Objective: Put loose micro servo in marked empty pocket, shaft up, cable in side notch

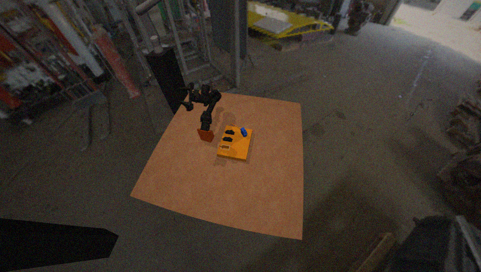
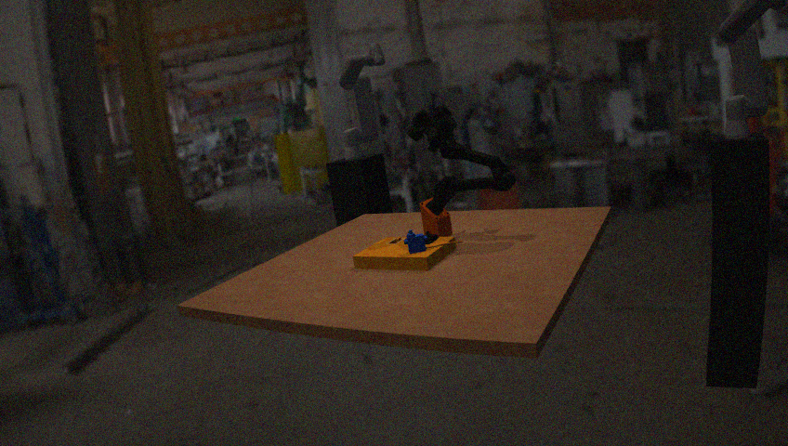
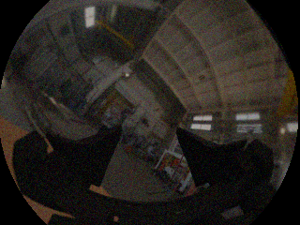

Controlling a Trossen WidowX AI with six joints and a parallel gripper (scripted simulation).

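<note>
Now: gripper tip 49 cm above the deck, 40 cm short of it and 2 cm to the right of it.
</note>
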